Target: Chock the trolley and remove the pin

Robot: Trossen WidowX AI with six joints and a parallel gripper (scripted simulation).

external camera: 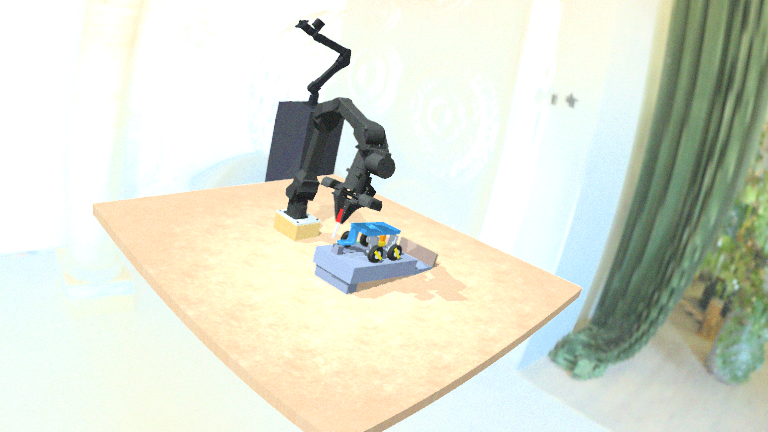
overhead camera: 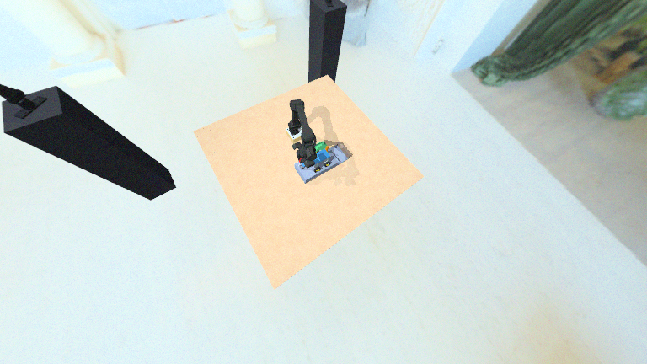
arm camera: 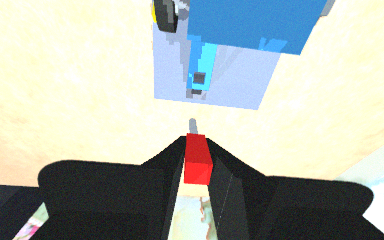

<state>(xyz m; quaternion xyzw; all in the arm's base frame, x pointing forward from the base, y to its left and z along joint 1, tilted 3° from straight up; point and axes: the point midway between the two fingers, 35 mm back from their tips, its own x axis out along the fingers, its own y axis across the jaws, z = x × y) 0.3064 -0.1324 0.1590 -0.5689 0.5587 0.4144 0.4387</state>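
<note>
My gripper tip is now 24 cm to the right of the green tray, 19 cm above it and 10 cm past it. Also, from my gripper tip: blue-topped trolley 13 cm to the left, 7 cm below, 2 cm ahead; then grey ramp 13 cm to the left, 13 cm below, 2 cm ahead; then red-headed stop pin right at my gripper tip.
</note>
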